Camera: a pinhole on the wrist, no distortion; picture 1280 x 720 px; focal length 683.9 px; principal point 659.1 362.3 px. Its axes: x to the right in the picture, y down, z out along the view. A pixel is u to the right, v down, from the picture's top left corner.
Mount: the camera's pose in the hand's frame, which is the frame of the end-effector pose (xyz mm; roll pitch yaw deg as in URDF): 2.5 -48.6 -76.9 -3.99 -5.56 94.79
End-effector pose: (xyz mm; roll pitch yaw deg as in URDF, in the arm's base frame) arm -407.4 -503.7 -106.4 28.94 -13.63 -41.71
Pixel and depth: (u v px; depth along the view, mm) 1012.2 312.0 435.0
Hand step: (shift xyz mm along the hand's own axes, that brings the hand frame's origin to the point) -11.0 132.2 379.0
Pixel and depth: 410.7 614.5 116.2
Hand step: -43.7 -105.6 31.4
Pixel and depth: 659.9 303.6 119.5
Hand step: 5.4 -59.9 42.5
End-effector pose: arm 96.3 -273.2 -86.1 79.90 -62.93 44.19
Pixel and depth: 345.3 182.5 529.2
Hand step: 128.6 -332.8 434.6
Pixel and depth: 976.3 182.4 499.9
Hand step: 83.4 140.4 451.0
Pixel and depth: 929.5 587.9 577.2
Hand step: -241.2 104.2 505.1
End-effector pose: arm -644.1 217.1 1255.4 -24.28 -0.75 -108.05
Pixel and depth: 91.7 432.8 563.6
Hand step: -51.0 -574.4 433.4
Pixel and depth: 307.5 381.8 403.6
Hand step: -16.4 -296.5 302.9
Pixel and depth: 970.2 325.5 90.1
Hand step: -1.6 -16.8 16.9
